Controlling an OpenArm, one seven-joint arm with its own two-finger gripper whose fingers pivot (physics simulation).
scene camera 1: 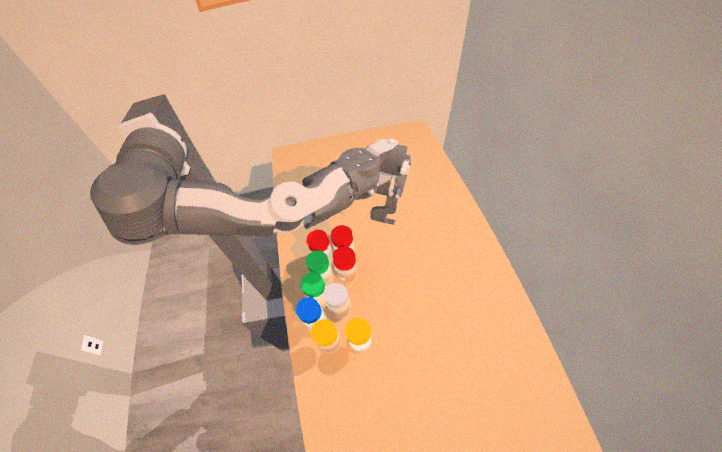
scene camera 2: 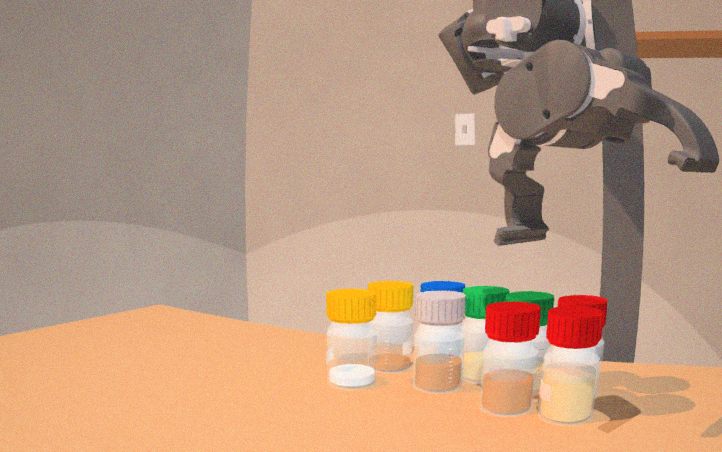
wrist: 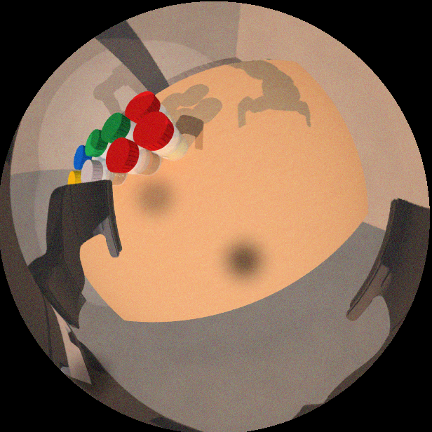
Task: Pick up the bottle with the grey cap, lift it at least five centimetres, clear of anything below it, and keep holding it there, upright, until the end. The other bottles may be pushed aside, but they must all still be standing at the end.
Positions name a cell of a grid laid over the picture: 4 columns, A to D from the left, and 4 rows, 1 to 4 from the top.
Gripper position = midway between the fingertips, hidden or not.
In view: my gripper (scene camera 2: D2), a green-capped bottle (scene camera 2: C3) and a green-capped bottle (scene camera 2: D3).
My gripper shows as well in scene camera 1 (scene camera 1: C2) and in the wrist view (wrist: B3).
